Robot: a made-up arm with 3 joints. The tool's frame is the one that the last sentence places.
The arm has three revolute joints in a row. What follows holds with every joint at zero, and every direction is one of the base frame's. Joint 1 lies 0.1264 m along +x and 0.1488 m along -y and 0.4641 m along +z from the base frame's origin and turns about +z. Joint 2 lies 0.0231 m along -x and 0.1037 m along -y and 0.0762 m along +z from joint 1 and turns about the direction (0.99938, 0.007, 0.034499). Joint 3 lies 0.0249 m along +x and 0.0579 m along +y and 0.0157 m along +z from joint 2 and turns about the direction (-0.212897, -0.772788, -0.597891). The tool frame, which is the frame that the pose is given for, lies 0.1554 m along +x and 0.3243 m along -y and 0.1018 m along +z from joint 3; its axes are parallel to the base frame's.
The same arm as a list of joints. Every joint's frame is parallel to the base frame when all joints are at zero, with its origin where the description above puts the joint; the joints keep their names.
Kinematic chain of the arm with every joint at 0, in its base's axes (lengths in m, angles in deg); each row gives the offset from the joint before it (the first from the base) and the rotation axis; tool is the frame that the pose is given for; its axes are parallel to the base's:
joint 1: xyz 0.1264 -0.1488 0.4641 axis +z
joint 2: xyz -0.0231 -0.1037 0.0762 axis 0.99938 0.007 0.034499
joint 3: xyz 0.0249 0.0579 0.0157 axis -0.212897 -0.772788 -0.597891
tool: xyz 0.1554 -0.3243 0.1018

